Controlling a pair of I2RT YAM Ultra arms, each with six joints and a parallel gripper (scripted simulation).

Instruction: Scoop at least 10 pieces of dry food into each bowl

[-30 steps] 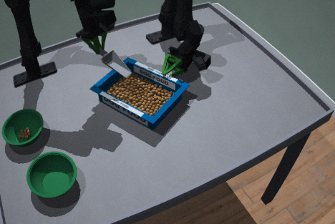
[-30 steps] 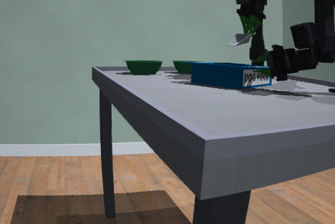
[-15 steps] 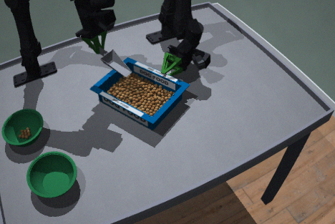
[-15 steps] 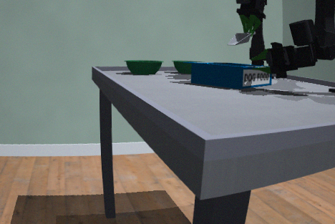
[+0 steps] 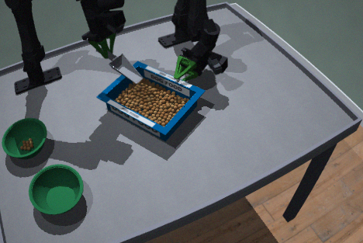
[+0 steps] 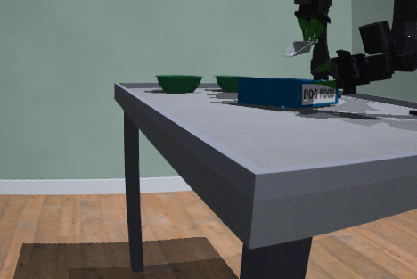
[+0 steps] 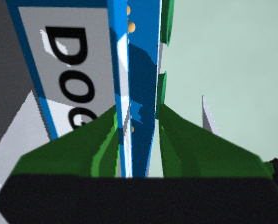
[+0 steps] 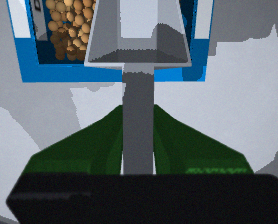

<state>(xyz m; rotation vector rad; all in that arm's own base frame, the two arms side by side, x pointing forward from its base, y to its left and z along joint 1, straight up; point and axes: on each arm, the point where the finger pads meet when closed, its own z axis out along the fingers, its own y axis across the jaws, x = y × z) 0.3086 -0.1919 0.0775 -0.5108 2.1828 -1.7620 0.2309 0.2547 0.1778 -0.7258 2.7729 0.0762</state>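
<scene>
The grey scoop lies 40 mm ahead of my right hand, 20 mm to the left of it and 20 mm below it. Also, from my right hand: box 110 mm ahead, 90 mm to the left, 130 mm below.
</scene>
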